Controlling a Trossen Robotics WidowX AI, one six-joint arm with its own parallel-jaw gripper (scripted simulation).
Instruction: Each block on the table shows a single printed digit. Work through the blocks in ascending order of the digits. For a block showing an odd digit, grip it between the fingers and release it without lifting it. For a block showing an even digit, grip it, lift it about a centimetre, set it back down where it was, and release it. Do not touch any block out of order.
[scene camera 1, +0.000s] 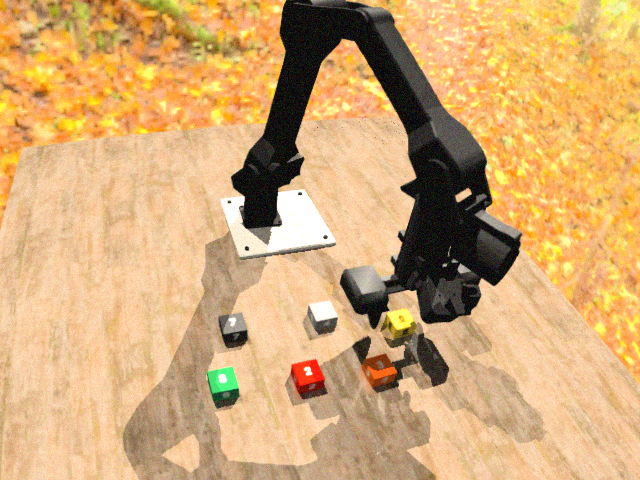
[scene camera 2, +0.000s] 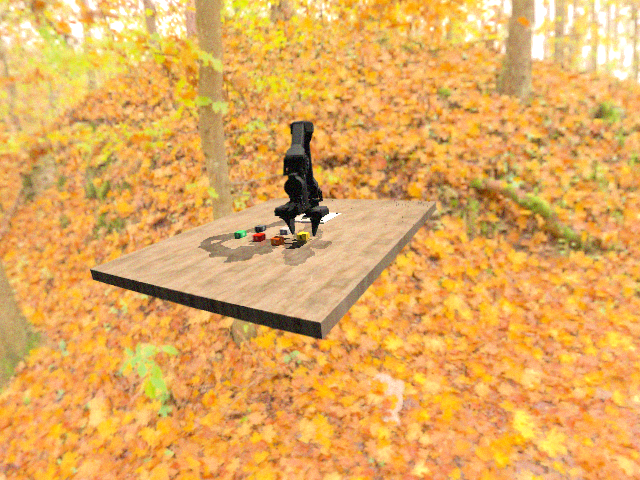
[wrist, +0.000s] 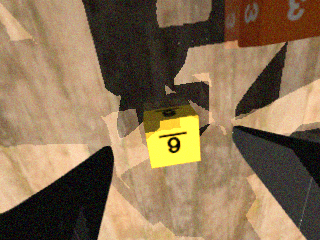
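Note:
Open and holding nothing, the gripper (scene camera 1: 398, 320) shares the scene with an orange block (scene camera 1: 379, 370), a red block (scene camera 1: 307, 375), a dark grey block (scene camera 1: 233, 328) and a green block (scene camera 1: 222, 383). The gripper is visible in scene camera 2 (scene camera 2: 303, 235) too. It also appears in the wrist view (wrist: 172, 142), and there is a yellow block (wrist: 172, 134) as well. The red block is out of frame in the wrist view, and the green block is out of frame in the wrist view too.

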